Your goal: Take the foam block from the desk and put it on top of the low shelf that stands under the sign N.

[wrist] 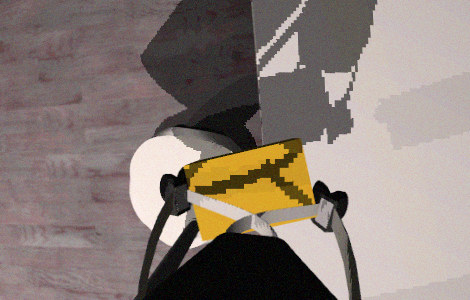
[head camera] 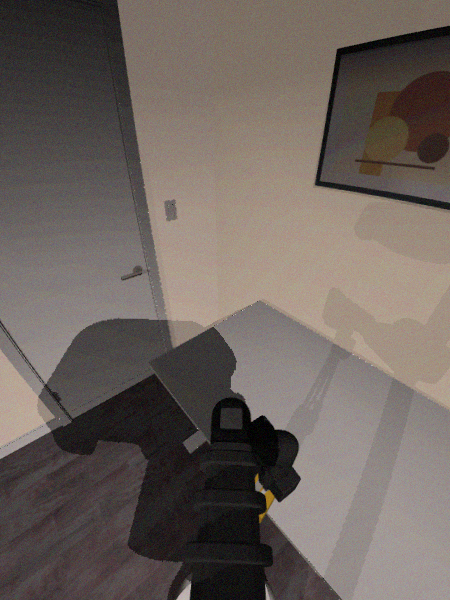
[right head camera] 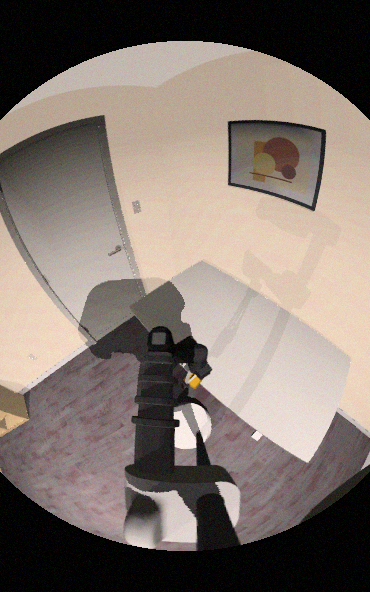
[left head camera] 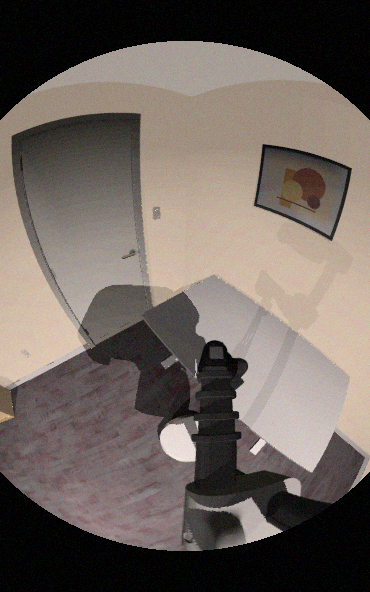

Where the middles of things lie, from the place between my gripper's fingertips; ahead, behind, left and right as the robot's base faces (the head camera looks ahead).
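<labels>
The yellow foam block (wrist: 274,176) is 2 cm above my hand and 1 cm to the left of it. As for the framed picture (head camera: 379,138), it is 81 cm above my hand, 71 cm ahead of it and 44 cm to the right of it.
</labels>
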